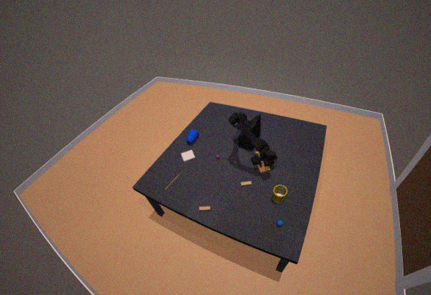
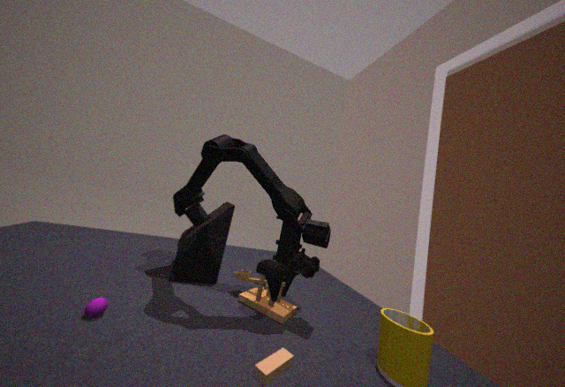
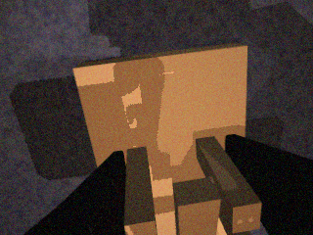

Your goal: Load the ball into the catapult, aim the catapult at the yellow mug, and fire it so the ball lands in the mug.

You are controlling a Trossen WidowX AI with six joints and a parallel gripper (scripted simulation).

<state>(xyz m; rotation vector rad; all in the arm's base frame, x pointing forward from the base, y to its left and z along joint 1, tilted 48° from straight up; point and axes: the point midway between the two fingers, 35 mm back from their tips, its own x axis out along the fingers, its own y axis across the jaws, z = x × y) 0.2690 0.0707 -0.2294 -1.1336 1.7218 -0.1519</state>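
Now: the purple ball 2 cm ahead of my gripper tip, 38 cm to the right of it and 2 cm below it. The rest, counted from my gripper tip: blue ball (41 cm ahead, 23 cm to the left, 1 cm below); then yellow mug (22 cm ahead, 18 cm to the left); then catapult (6 cm behind, 4 cm to the right, 2 cm above).
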